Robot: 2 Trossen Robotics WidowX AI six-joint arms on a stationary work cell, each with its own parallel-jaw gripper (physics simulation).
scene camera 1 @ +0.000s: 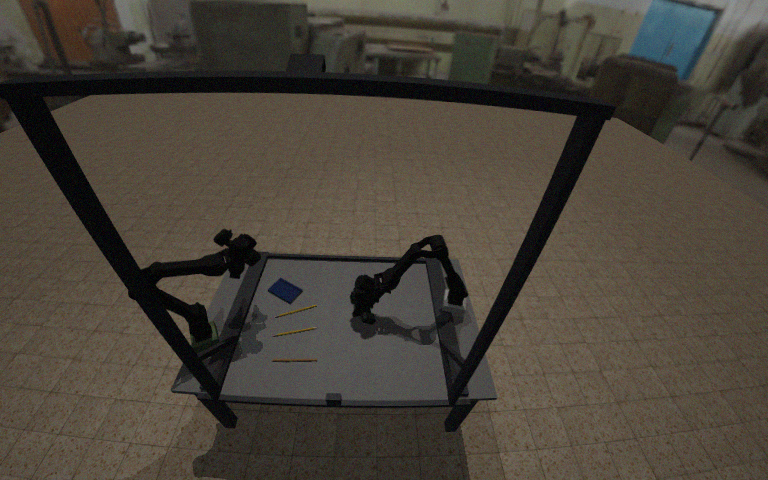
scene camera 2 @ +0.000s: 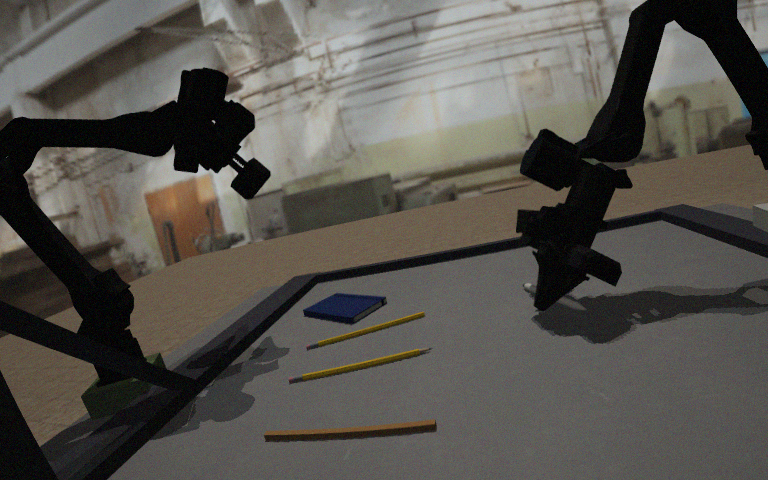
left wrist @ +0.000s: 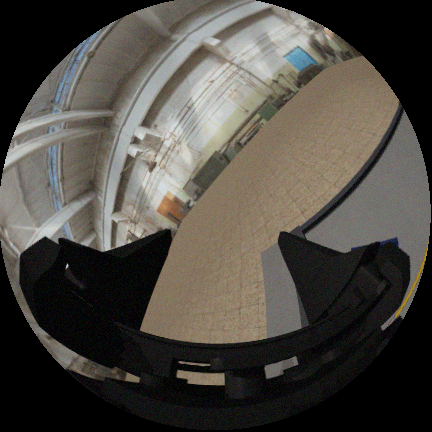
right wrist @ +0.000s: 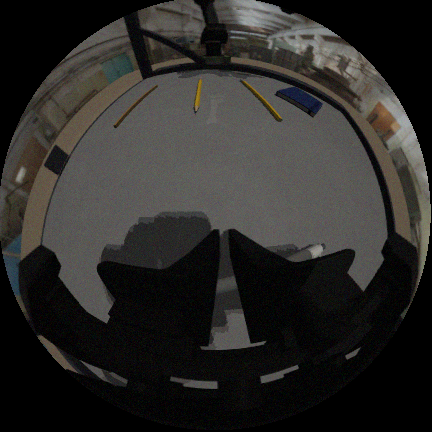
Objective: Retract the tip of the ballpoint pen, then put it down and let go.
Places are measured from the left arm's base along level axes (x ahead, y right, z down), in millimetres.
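Pixels of known places: left gripper, fingertip midpoint: [scene camera 2: 235, 159] [left wrist: 226, 236]; right gripper, fingertip midpoint: [scene camera 1: 353, 315] [scene camera 2: 538, 309] [right wrist: 223, 234]; left arm's base, link origin: [scene camera 1: 203, 333] [right wrist: 213, 55]; right arm's base, link origin: [scene camera 1: 455, 299].
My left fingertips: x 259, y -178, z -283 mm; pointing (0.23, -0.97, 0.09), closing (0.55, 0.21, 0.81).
For each thing: its top centre in the pictures, then the offset to it from my left fingertips. Level surfaces: height alone.
- ballpoint pen, top centre: [right wrist: 257, 280] [scene camera 2: 552, 291] dx +377, dy +350, dz +310 mm
- blue notebook, top centre: [scene camera 2: 343, 303] [right wrist: 303, 96] [scene camera 1: 285, 289] dx +122, dy +81, dz +311 mm
- orange-brown stick, top centre: [scene camera 2: 344, 429] [right wrist: 137, 99] [scene camera 1: 294, 359] dx +36, dy +439, dz +316 mm
- grey tabletop, surface height: dz +323 mm
The ballpoint pen [scene camera 2: 568, 301] [right wrist: 315, 251] is pale grey and white and lies low at the tabletop, partly hidden behind my right gripper [scene camera 2: 540, 307] [right wrist: 224, 231]. In the right wrist view, one end sticks out past the right-hand finger, and a stretch of the barrel shows through the narrow gap between the fingers. The right fingers are almost together, pointing down close to the table beside the pen; I see no pen between their tips. Whether the pen's tip is out or in is too small or hidden to tell. My left gripper [left wrist: 226, 236] is open, empty and raised beyond the table's left edge.
A blue notebook [scene camera 1: 284, 290] [scene camera 2: 344, 307] [right wrist: 301, 99], two yellow pencils [scene camera 1: 296, 310] [scene camera 1: 295, 331] [scene camera 2: 365, 330] [scene camera 2: 360, 365] and an orange-brown stick [scene camera 1: 294, 360] [scene camera 2: 350, 431] lie on the grey tabletop [scene camera 1: 368, 367] at its left. Dark frame posts [scene camera 1: 526, 243] [scene camera 1: 90, 186] rise at its sides.
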